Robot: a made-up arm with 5 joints.
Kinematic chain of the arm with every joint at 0, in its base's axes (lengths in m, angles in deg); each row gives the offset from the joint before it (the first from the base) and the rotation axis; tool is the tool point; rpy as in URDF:
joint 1: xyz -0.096 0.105 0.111 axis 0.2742 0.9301 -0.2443
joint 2: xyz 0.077 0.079 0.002 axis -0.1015 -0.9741 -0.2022
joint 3: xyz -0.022 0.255 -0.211 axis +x
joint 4: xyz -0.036 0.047 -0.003 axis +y
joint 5: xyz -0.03 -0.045 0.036 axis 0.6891 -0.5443 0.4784
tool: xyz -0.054 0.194 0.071 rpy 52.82 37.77 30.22
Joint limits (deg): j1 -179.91..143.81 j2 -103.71..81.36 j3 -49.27..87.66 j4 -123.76..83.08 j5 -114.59..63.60
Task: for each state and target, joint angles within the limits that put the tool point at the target. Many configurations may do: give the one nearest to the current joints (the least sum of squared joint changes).
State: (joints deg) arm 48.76 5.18 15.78 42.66 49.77
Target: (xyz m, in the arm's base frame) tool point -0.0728 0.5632 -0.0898
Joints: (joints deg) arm 23.90 55.75 -3.85 3.81 53.30
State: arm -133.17 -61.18 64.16 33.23 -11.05
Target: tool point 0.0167 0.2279 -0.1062
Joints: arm -170.89 -39.69 71.00 14.14 4.63
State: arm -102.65 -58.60 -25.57 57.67 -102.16
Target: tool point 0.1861 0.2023 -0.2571
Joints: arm -118.27 -42.17 -32.30 51.31 -104.88
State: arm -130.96 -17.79 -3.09 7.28 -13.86
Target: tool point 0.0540 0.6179 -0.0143
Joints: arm -130.04 52.88 15.88 -1.20 -13.34
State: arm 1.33 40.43 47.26 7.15 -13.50
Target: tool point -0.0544 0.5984 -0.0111
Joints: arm -3.00 29.92 25.08 -5.79 -11.27
